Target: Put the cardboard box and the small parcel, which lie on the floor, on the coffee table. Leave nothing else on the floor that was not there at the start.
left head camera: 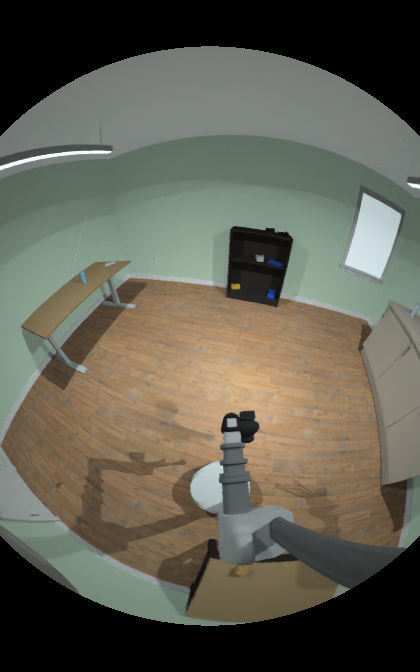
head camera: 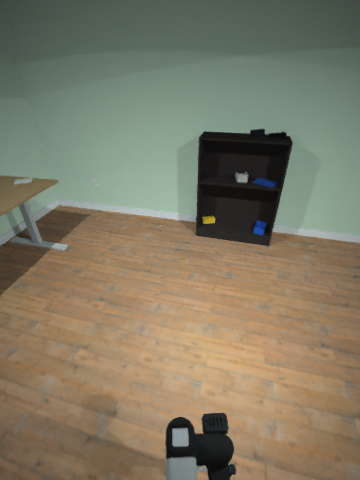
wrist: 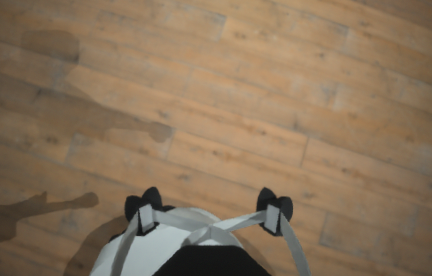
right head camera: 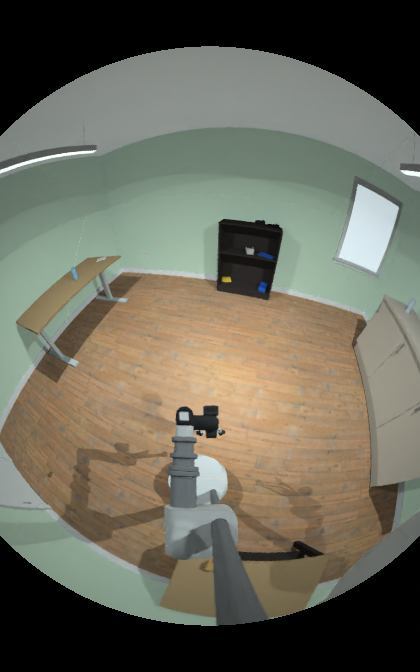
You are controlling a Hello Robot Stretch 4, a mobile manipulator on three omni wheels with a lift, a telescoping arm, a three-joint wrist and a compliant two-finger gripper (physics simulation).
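Frame: origin at the robot's base, x left, y down, z back, level; metres.
Where they show: gripper, fingertip midpoint: (wrist: 209, 203).
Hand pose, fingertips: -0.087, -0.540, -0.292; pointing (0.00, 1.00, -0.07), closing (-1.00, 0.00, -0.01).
After its pixels a point has its place, as x, y, z.
The coffee table (left head camera: 270, 600) (right head camera: 290, 595), with a tan top and dark legs, stands at the bottom of both side head views, partly hidden by my arm. A small orange-tan block (left head camera: 242, 570) (right head camera: 209, 565) lies on it near its edge; I cannot tell whether it is the box or the parcel. A tiny brownish thing (left head camera: 58, 483) (right head camera: 49, 472) lies on the floor at the lower left, too small to identify. My gripper (right head camera: 210, 433) (wrist: 209, 203) @(-0.087, -0.540, -0.292) is open, fingers wide apart with nothing between them, above the floor and away from the coffee table.
A dark bookshelf (head camera: 199, 187) @(-0.254, -0.553, -2.441) (left head camera: 230, 262) (right head camera: 219, 256) stands against the far wall with small items on it. A desk (head camera: 30, 192) @(1.236, -0.693, -2.089) (left head camera: 65, 302) (right head camera: 57, 295) stands at the left. A beige cabinet (left head camera: 390, 365) (right head camera: 385, 360) stands at the right. My white round base (left head camera: 205, 487) (right head camera: 212, 480) is below the arm.
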